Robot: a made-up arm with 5 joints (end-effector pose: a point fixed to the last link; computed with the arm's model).
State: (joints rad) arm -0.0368 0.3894 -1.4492 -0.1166 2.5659
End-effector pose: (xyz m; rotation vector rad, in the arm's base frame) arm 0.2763 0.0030 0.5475 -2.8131 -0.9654 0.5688
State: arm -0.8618 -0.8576 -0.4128 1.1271 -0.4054
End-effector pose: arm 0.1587 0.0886 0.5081 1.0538 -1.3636 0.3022
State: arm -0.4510 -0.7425 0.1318 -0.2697 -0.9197
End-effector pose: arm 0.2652 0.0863 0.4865 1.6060 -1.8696 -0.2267
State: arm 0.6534 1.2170 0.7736 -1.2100 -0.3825
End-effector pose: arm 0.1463 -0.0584 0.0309 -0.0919 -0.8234 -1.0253
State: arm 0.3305 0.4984 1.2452 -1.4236 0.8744
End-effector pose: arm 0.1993 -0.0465 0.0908 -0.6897 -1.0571 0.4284
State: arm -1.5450 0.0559 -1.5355 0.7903 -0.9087
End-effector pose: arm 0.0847 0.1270 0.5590 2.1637 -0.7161 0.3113
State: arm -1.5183 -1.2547 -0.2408 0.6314 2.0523
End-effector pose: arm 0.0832 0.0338 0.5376 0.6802 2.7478 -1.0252
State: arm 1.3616 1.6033 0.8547 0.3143 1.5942
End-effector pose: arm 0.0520 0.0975 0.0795 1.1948 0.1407 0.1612
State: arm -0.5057 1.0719 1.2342 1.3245 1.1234
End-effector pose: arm 0.0130 -0.0404 0.1547 0.6196 2.1187 0.9420
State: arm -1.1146 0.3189 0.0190 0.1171 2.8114
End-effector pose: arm 0.2256 0.2928 0.2248 1.0287 0.9521 -2.0960
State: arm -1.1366 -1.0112 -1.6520 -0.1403 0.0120
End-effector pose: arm -0.0239 -0.2281 0.4097 -1.0958 1.6486 0.7330
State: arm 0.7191 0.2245 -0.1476 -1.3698 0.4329
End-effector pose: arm 0.2902 -0.1923 0.3762 -1.5025 -2.4416 -0.0668
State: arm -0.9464 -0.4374 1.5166 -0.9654 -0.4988
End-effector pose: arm 0.1951 0.1564 0.1472 0.9955 -1.0751 0.3254
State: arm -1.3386 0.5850 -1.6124 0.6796 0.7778
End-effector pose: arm 0.1398 0.2463 0.4944 0.6542 -2.0799 1.3136
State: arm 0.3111 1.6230 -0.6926 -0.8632 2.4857
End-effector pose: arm 0.3632 -0.0965 0.0761 -1.7306 -0.3449 1.6492
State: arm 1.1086 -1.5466 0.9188 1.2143 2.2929
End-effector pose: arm 0.1553 -0.1666 0.3524 -1.0296 0.1091 1.0385
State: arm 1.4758 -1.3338 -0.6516 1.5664 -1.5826
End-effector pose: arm 0.0688 0.0416 0.4884 0.2034 -2.6113 -1.7005
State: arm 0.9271 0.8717 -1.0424 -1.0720 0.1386
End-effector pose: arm 0.2646 -0.2571 0.3906 -1.3806 -2.4768 -0.1908
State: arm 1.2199 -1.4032 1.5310 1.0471 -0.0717
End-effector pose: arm 0.1407 -0.1862 0.1990 -0.2230 -0.3639 -1.3216
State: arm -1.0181 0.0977 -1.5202 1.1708 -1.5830
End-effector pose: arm 0.1621 0.1296 0.5300 1.7886 -0.4489 -0.4318
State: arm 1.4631 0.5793 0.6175 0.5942 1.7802
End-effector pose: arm 0.0896 -0.1561 0.0548 0.2208 -0.0059 0.2673
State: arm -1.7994 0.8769 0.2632 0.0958 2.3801
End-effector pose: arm 0.0322 0.2121 0.0443 0.1075 0.3944 -2.1285
